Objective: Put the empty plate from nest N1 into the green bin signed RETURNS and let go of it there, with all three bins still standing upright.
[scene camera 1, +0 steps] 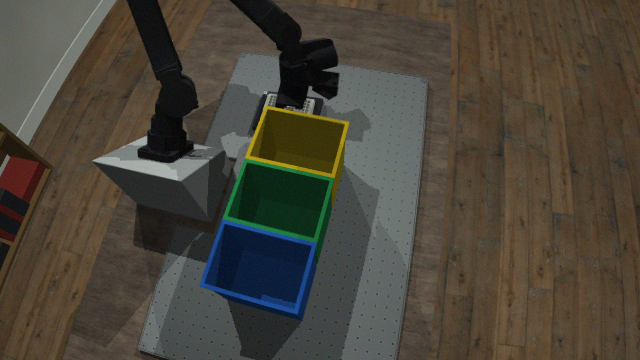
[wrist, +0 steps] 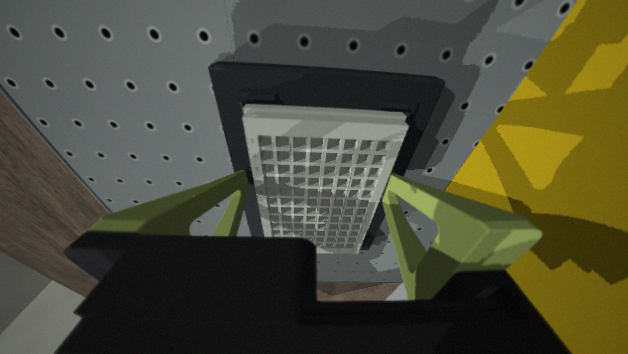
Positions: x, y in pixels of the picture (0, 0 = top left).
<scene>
yellow bin: scene camera 1; wrist
green bin: scene camera 1 282, 200; not seen in the wrist view (out of frame)
same spot on yellow bin: (wrist: 548, 156) = (scene camera 1: 299, 148)
</scene>
